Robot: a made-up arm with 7 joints.
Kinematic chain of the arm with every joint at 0, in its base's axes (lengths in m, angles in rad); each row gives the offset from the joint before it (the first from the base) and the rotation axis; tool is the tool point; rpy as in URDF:
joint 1: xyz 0 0 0.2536 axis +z
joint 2: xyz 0 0 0 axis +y
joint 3: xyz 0 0 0.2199 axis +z
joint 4: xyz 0.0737 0 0 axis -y
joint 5: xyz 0.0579 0 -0.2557 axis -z
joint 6: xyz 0 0 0 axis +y
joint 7: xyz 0.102 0 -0.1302 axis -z
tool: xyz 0 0 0 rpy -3.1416 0 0
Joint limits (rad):
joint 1: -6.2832..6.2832
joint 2: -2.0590..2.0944
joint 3: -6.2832..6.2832
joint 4: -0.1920..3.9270
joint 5: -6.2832..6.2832
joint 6: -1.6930..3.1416
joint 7: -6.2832..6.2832
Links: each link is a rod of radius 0.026 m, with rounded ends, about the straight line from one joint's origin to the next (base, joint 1, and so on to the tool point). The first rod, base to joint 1, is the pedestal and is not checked.
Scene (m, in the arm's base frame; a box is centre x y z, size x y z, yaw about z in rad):
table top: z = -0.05
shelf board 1: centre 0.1 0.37 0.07 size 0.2 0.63 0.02 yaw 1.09
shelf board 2: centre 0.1 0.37 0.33 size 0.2 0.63 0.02 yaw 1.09
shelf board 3: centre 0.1 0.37 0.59 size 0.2 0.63 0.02 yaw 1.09
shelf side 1: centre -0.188 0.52 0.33 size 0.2 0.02 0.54 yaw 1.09
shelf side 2: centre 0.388 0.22 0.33 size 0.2 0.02 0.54 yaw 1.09
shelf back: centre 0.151 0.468 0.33 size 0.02 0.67 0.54 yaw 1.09
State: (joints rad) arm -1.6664 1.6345 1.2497 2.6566 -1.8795 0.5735 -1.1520
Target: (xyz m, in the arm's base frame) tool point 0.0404 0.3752 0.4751
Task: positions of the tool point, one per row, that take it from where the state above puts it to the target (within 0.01 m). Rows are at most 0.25 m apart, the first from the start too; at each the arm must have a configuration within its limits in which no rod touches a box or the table.
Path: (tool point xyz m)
1: 0.3075 -0.5622 0.3188
2: 0.3731 -0.4395 0.4906
3: 0.3503 -0.3032 0.6309
4: 0.2687 -0.1904 0.7181
5: 0.1673 -0.1160 0.7536
6: 0.0733 -0.0746 0.7507
7: 0.0579 -0.0021 0.7339
8: 0.0376 0.0709 0.6941
9: 0.0122 0.1347 0.6335
10: -0.0167 0.1815 0.5579
11: -0.0470 0.2077 0.4751
12: -0.0136 0.2995 0.4775
13: 0.0404 0.3752 0.4751

